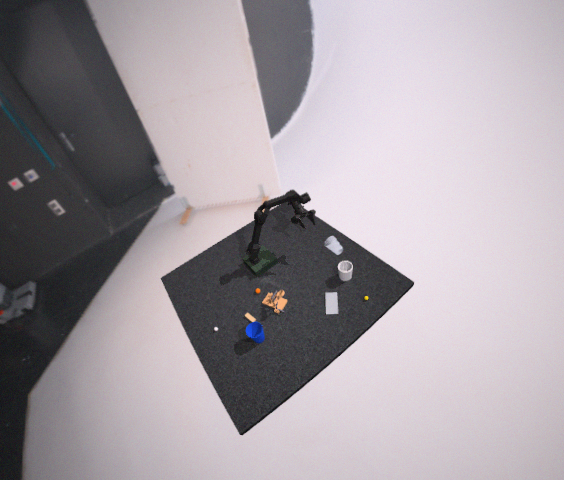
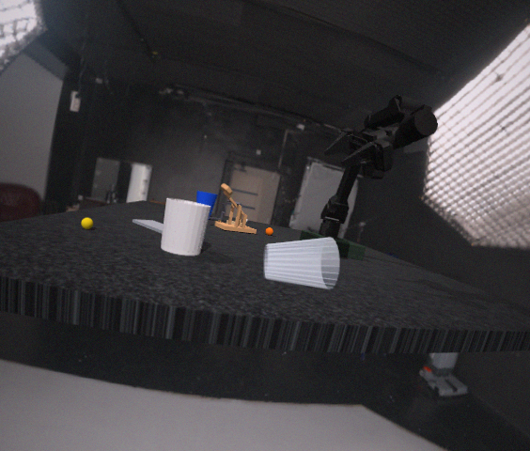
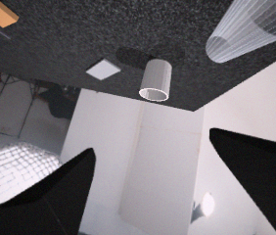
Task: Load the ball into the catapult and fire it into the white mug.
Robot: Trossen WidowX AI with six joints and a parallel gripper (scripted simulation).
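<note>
The wooden catapult lies 420 mm to the right of my gripper tip, 210 mm ahead of it and 190 mm below it. Also, from my gripper tip: white mug 290 mm ahead, 230 mm below, 40 mm to the left; grey flat plate 400 mm ahead, 260 mm below, 160 mm to the right; orange ball 480 mm to the right, 250 mm below, 30 mm ahead.
</note>
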